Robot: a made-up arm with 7 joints.
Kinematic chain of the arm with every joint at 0, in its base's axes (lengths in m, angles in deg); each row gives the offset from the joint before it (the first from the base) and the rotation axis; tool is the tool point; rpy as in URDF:
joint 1: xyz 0 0 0.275 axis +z
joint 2: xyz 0 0 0 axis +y
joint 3: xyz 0 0 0.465 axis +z
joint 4: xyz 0.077 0 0 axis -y
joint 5: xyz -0.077 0 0.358 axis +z
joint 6: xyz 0 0 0 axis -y
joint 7: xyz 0.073 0 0 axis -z
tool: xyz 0 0 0 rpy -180 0 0
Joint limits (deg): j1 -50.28..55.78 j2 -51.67..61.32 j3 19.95..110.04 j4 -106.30..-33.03 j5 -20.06..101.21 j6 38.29..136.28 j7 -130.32..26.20
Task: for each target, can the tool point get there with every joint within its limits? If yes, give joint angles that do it. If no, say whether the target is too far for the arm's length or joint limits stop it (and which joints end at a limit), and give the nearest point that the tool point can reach.
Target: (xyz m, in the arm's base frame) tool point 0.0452 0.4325 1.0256
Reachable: yes | joints 22.90 12.82 86.50 -56.33 45.44 106.51 -69.58
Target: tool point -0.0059 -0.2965 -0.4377
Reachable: no: joint limits stop it (at a limit: joint 1, joint 2, joint 3, joint 4, joint 5, joint 6) | nearest point 0.4567 -0.3274 0.0606 | short by 0.681 m
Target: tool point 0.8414 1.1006 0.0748
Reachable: no: too far | nearest point 0.5173 0.6766 0.2858 | short by 0.574 m
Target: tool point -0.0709 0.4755 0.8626
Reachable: yes | joints 31.03 -4.28 64.59 -90.52 23.99 120.71 -17.24
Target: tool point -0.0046 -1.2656 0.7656
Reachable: no: too far | nearest point 0.5284 -0.5914 0.6756 | short by 0.864 m
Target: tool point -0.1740 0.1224 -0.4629
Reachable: no: joint limits stop it (at a limit: joint 1, joint 2, joint 3, joint 4, joint 6) | nearest point 0.1711 0.5335 0.0652 | short by 0.753 m
